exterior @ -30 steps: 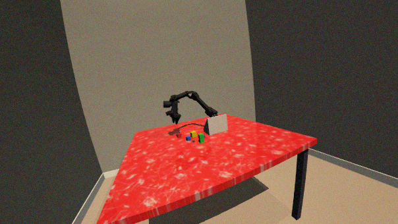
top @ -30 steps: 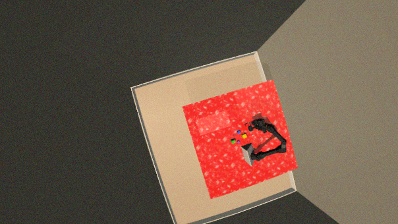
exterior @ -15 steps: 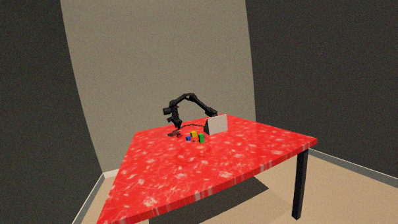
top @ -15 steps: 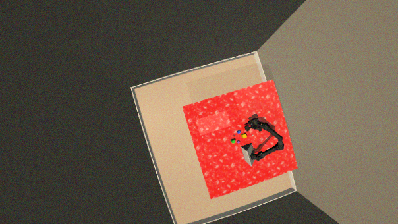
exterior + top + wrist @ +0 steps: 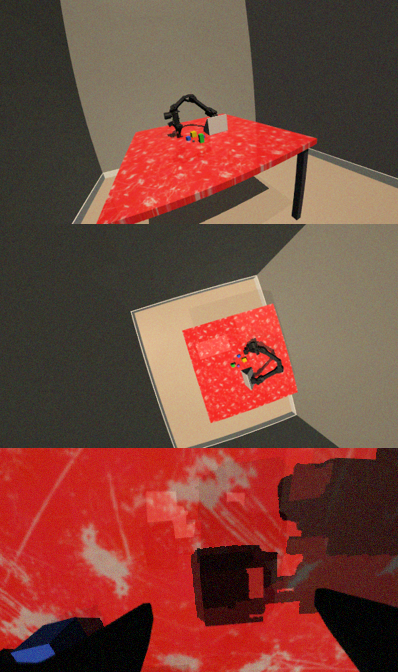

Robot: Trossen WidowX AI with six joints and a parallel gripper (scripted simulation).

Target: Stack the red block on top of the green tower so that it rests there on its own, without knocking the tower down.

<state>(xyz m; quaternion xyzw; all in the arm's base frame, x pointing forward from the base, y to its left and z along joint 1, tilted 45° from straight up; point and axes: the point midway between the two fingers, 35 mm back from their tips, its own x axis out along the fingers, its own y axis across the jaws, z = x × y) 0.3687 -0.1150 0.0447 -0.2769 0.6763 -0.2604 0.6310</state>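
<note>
The red block is 30 mm below my gripper tip. The rest, counted from my gripper tip: grey cube (80 mm behind, 200 mm to the left, 40 mm below); blue block (50 mm behind, 130 mm to the left, 30 mm below); yellow block (120 mm behind, 90 mm to the left, 20 mm below).
</note>
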